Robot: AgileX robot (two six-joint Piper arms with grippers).
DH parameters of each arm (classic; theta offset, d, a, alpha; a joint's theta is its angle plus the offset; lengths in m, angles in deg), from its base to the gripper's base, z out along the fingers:
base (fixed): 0 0 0 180
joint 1: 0 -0.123 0 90
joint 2: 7.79 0 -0.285 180
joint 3: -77.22 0 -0.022 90
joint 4: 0 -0.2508 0 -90
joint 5: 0 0 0.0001 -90
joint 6: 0 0.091 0 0
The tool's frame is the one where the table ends.
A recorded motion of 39 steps. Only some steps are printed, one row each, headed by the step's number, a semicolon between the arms.
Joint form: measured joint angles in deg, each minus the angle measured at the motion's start. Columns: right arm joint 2, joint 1, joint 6, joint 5, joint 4, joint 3; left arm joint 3, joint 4, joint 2, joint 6, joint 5, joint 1.
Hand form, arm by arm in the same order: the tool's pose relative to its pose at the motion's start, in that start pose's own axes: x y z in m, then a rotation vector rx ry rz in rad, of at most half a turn. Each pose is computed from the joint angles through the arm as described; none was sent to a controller.
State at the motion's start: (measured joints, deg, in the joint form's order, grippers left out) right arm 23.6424 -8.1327 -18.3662 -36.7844 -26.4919 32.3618; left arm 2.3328 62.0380 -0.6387 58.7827 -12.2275 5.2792
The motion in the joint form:
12: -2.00 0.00 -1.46 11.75 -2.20 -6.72; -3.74 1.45 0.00 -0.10 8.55 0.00
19: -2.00 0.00 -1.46 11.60 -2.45 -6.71; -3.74 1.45 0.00 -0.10 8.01 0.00
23: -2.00 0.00 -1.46 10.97 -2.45 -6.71; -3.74 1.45 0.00 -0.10 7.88 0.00
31: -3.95 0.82 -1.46 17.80 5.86 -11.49; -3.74 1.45 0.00 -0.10 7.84 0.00
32: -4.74 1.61 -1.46 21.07 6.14 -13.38; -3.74 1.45 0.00 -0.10 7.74 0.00
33: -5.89 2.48 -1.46 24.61 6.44 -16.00; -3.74 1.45 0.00 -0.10 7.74 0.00
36: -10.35 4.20 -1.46 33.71 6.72 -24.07; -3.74 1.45 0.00 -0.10 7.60 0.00
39: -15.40 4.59 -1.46 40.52 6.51 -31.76; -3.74 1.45 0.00 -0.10 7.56 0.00
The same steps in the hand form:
12: 0.0154 -0.0096 0.0094 0.0555 -0.1205 0.0271; 0.0150 0.0131 0.0017 -0.1300 -0.0158 -0.0348
19: 0.0155 -0.0093 0.0094 0.0526 -0.1190 0.0309; 0.0154 0.0123 0.0018 -0.1219 -0.0110 -0.0351
23: 0.0164 -0.0089 0.0095 0.0487 -0.1087 0.0310; 0.0155 0.0121 0.0019 -0.1199 -0.0099 -0.0352
31: 0.0320 -0.0212 0.0130 0.1650 -0.1495 -0.0872; 0.0155 0.0121 0.0019 -0.1193 -0.0095 -0.0352
32: 0.0368 -0.0248 0.0139 0.1977 -0.1853 -0.0877; 0.0156 0.0119 0.0019 -0.1178 -0.0086 -0.0352
33: 0.0449 -0.0290 0.0151 0.2334 -0.2191 -0.0881; 0.0156 0.0119 0.0019 -0.1178 -0.0086 -0.0352
36: 0.0732 -0.0384 0.0170 0.3137 -0.3092 -0.0884; 0.0157 0.0118 0.0019 -0.1157 -0.0074 -0.0353
39: 0.1030 -0.0445 0.0191 0.3575 -0.3774 -0.0879; 0.0157 0.0117 0.0019 -0.1151 -0.0070 -0.0353

